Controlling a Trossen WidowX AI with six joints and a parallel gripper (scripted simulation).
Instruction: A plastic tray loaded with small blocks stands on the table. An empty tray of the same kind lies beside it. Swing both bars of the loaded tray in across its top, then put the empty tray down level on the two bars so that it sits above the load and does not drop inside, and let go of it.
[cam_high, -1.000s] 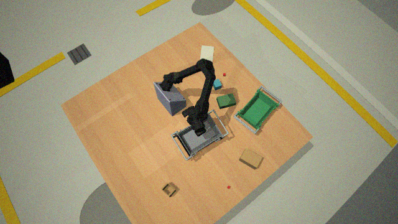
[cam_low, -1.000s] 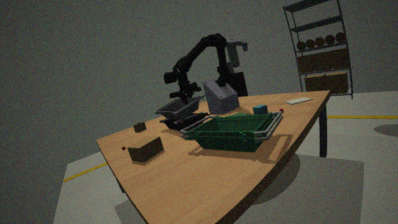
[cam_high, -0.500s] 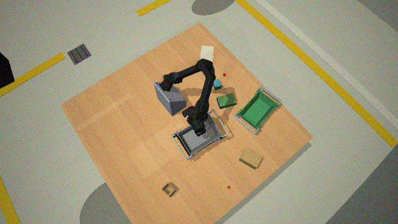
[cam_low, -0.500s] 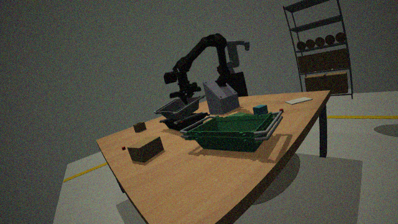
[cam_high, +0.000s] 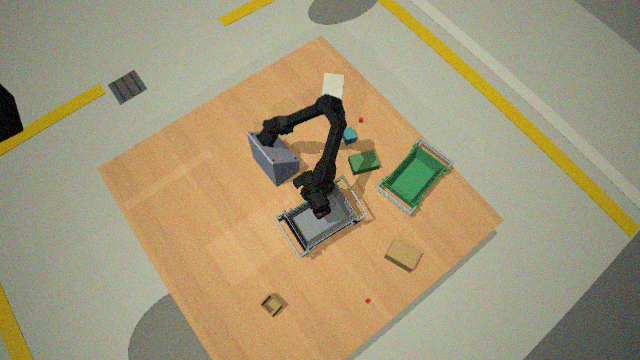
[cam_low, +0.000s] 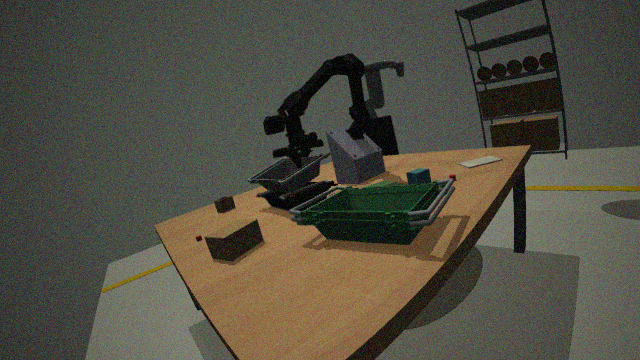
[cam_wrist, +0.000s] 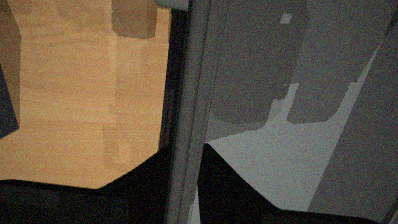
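Now: the grey plastic tray 7 cm ahead of my gripper tip and 2 cm above it. Also, from my gripper tip: teal cube (33 cm to the left, 22 cm behind, 8 cm below); then small brown box (34 cm to the right, 25 cm ahead, 9 cm below); then green block (32 cm to the left, 8 cm below, 7 cm behind).
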